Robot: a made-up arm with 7 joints.
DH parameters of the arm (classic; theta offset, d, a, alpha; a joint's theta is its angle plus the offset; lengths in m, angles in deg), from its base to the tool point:
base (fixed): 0 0 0 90
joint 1: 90 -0.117 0 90
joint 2: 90 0 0 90
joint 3: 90 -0.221 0 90
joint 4: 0 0 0 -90
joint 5: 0 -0.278 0 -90
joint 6: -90 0 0 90
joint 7: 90 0 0 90
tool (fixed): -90 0 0 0
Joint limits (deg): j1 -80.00..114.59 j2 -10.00..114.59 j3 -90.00..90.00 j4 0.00..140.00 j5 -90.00..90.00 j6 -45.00..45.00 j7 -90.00..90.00
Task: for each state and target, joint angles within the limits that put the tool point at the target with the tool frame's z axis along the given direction. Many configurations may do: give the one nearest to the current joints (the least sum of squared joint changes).
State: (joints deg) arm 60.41 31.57 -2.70 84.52 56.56 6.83 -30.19
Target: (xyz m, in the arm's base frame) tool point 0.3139 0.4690 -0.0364 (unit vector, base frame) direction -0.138 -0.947 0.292
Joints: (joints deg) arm 51.29 50.54 5.79 37.38 53.49 5.65 -48.08
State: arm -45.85 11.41 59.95 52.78 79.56 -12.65 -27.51
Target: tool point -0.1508 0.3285 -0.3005 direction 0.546 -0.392 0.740
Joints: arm -49.59 -4.37 60.79 75.07 89.89 -3.21 -44.80
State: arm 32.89 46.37 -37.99 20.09 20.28 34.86 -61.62
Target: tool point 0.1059 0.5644 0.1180 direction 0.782 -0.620 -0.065
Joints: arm 61.04 92.54 -19.68 36.18 44.15 45.00 -72.73
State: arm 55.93 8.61 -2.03 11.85 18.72 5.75 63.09
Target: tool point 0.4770 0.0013 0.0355 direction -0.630 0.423 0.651
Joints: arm 85.12 -7.78 -33.73 19.19 -13.80 32.64 45.48
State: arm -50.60 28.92 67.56 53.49 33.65 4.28 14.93
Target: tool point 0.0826 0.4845 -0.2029 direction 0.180 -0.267 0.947
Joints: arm -57.88 65.33 28.86 62.40 25.33 45.00 34.90
